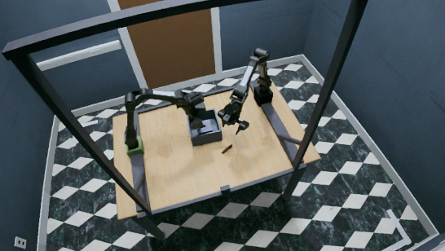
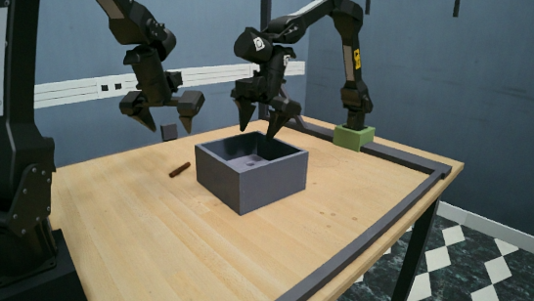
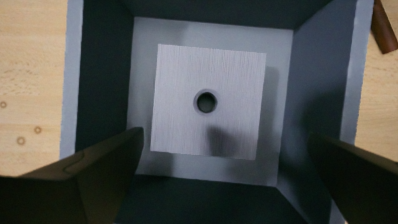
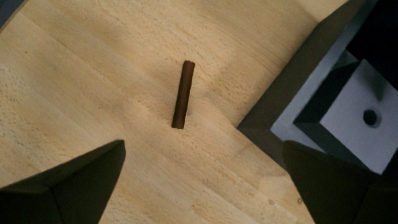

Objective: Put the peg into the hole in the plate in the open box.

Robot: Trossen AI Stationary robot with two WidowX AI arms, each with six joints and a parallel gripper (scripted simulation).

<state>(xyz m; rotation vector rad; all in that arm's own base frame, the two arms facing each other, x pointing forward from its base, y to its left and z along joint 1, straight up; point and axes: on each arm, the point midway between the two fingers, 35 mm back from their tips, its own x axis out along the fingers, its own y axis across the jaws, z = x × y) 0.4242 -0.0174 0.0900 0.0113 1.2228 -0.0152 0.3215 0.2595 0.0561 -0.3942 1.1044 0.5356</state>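
My right hand is 15 cm above the dark brown peg, 5 cm to the right of it and 4 cm past it. Also, from my right hand: pale plate: 15 cm ahead, 12 cm to the left, 12 cm below; then box: 15 cm ahead, 13 cm below, 12 cm to the left.
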